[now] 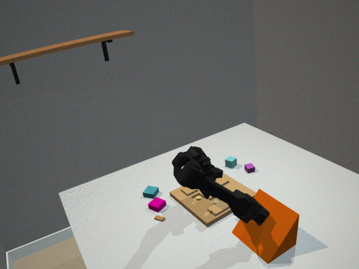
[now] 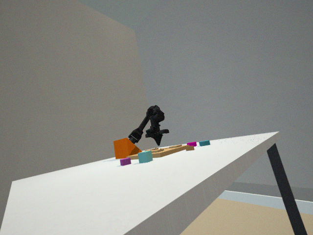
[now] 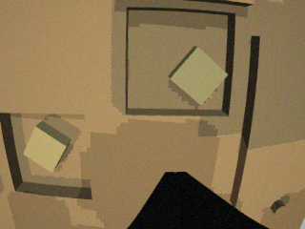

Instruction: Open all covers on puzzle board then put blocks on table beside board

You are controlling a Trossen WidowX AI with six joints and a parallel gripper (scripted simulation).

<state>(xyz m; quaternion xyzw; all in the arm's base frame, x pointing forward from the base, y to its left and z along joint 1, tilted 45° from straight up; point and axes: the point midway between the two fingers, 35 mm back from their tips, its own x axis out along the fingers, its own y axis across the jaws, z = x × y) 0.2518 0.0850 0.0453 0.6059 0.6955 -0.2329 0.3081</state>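
My gripper tip is 40 mm short of the tan puzzle board, 60 mm to the left of it and 30 mm above it. Also, from my gripper tip: flat brown piece: 50 mm ahead, 220 mm to the left, 50 mm below; teal block: 240 mm ahead, 180 mm to the left, 40 mm below; magenta block: 130 mm ahead, 190 mm to the left, 40 mm below.
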